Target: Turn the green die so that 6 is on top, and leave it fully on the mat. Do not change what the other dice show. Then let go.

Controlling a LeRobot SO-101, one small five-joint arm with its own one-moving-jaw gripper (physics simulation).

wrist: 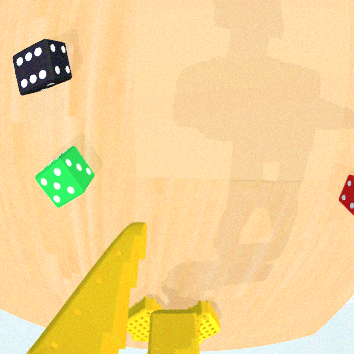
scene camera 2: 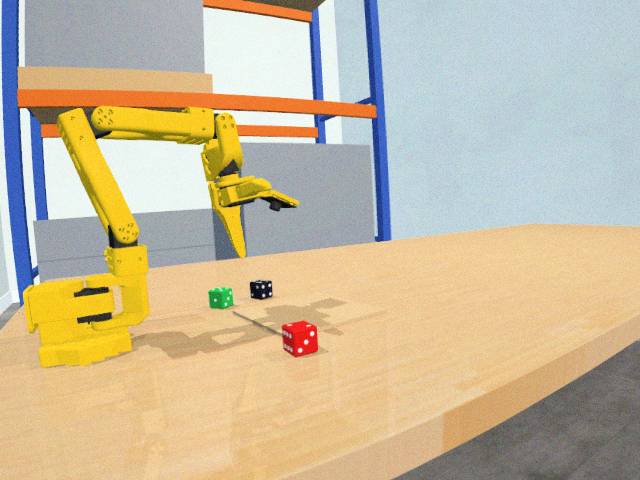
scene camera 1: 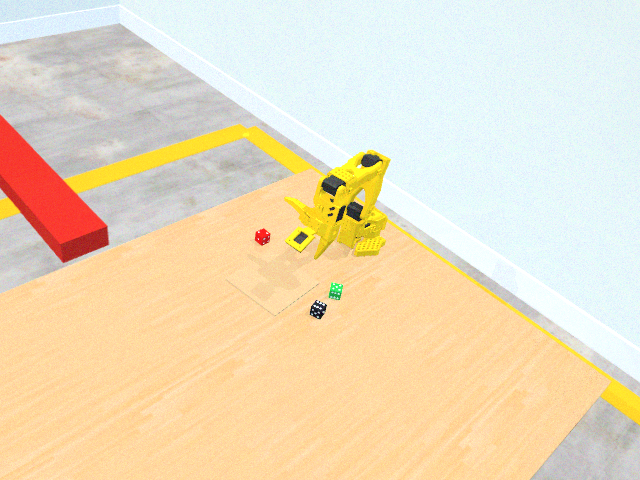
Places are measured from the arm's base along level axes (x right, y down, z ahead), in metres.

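Pixels of known places: end effector, tool point: point(wrist: 145, 236) point(scene camera 2: 242, 254) point(scene camera 1: 315, 256); arm's base, origin of the base link: point(wrist: 173, 310) point(scene camera 2: 106, 344) point(scene camera 1: 354, 245).
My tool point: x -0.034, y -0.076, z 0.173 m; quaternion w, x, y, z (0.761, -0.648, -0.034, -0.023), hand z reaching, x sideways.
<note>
Ahead of a thing's pixels: the offset from my tool point to its top centre. Level surfaces: height alone.
The green die @[dx -0.057, dy +0.051, dz -0.018 m] point(scene camera 1: 336, 290) point(scene camera 2: 220, 298) point(wrist: 65, 176) lies flat on the table just off one edge of the thin, wood-coloured mat @[dx +0.050, dy +0.072, dz +0.061 m] point(scene camera 1: 273, 305) point(scene camera 2: 361, 310) point(wrist: 155, 125). It shows 5 on top, with 3 on one side and 6 on another. The black die @[dx -0.073, dy +0.051, dz +0.048 m] point(scene camera 1: 318, 308) point(scene camera 2: 261, 289) point(wrist: 42, 66) stands near it, also off the mat, with 6 on top. The red die @[dx +0.164, dy +0.051, dz -0.004 m] point(scene camera 1: 262, 236) point(scene camera 2: 299, 338) point(wrist: 348, 194) stands off the mat on the other side, with 2 on top. My gripper point(scene camera 1: 301, 227) point(scene camera 2: 256, 220) is fully open and empty, high above the table; one notched jaw shows in the wrist view.
The wooden table @[dy +0.076 m] point(scene camera 1: 180, 372) point(scene camera 2: 491, 289) carries the arm's base point(scene camera 1: 369, 246) point(scene camera 2: 85, 346). The arm's shadow falls across the mat. A red beam point(scene camera 1: 41, 191) lies beyond one table edge. A rack point(scene camera 2: 379, 155) stands behind the table, and a wall point(scene camera 1: 491, 129) runs along another side.
</note>
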